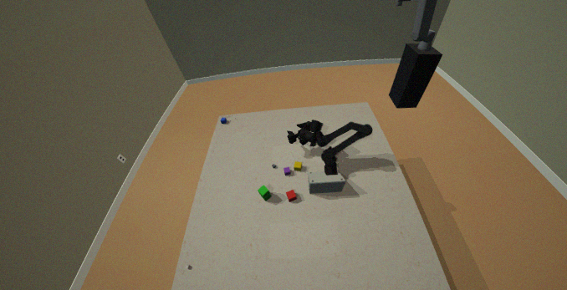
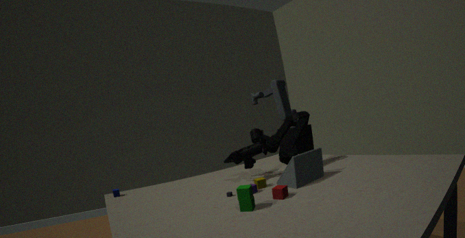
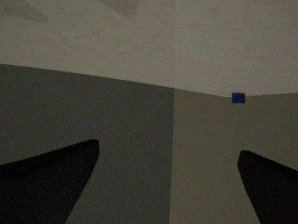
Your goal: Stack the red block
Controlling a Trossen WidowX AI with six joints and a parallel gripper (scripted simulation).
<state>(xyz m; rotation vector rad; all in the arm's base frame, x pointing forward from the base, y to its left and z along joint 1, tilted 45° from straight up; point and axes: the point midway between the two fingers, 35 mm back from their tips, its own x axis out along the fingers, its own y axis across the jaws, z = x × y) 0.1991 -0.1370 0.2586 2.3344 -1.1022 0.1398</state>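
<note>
My gripper tip is now 43 cm to the right of the red block, 9 cm above it and 1 cm short of it. The rest, counted from my gripper tip: purple block 27 cm to the left, 10 cm below, 4 cm ahead; then yellow block 24 cm to the left, 9 cm below, 3 cm behind; then small grey cube 22 cm to the left, 12 cm ahead, 10 cm below.
</note>
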